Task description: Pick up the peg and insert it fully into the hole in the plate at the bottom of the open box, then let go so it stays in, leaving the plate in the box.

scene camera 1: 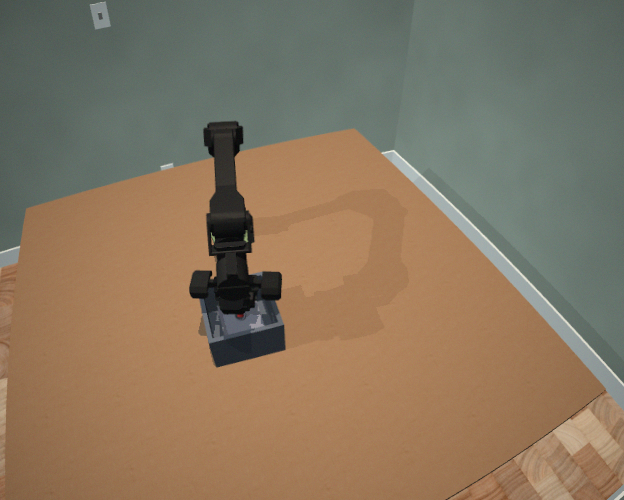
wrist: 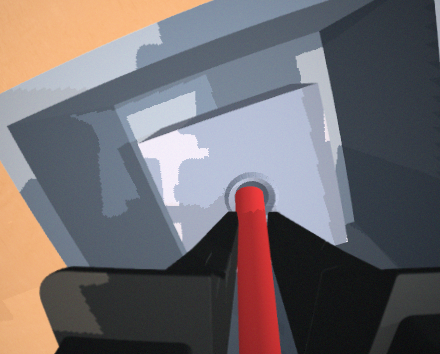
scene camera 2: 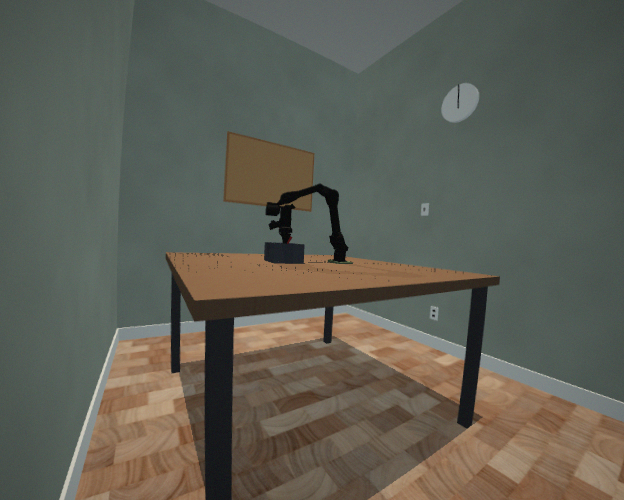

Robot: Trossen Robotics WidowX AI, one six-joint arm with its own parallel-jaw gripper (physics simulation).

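My gripper points down over the open box and is shut on the red peg. The dark blue-grey open box stands on the table. The light grey plate lies at its bottom. In the wrist view the peg's far end overlaps the lower middle of the round hole, with part of the hole's rim showing around it. I cannot tell whether the tip is above the hole or inside it.
The box's walls rise around the plate. The brown table bears the box and the arm's base. The arm's shadow falls across the table to the right of the box in scene camera 1.
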